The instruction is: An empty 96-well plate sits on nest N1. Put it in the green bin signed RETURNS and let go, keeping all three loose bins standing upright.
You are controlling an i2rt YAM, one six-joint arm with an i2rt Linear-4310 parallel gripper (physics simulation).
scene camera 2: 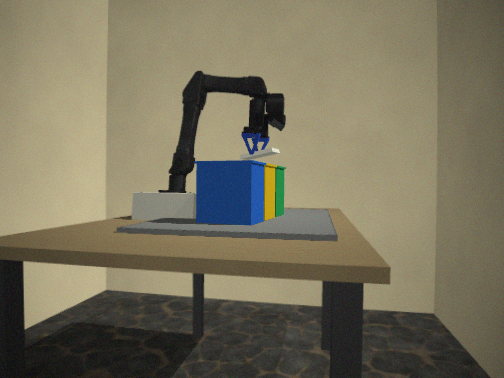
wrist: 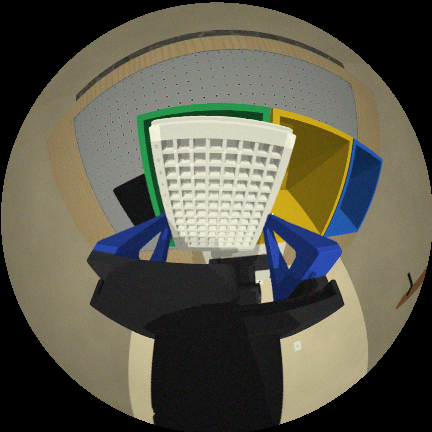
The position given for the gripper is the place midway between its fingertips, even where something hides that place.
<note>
In view: the gripper (wrist: 216,217), a green bin (wrist: 250,111), a blue bin (scene camera 2: 227,192) and a yellow bin (wrist: 316,170).
The blue bin is seen too in the wrist view (wrist: 364,166).
</note>
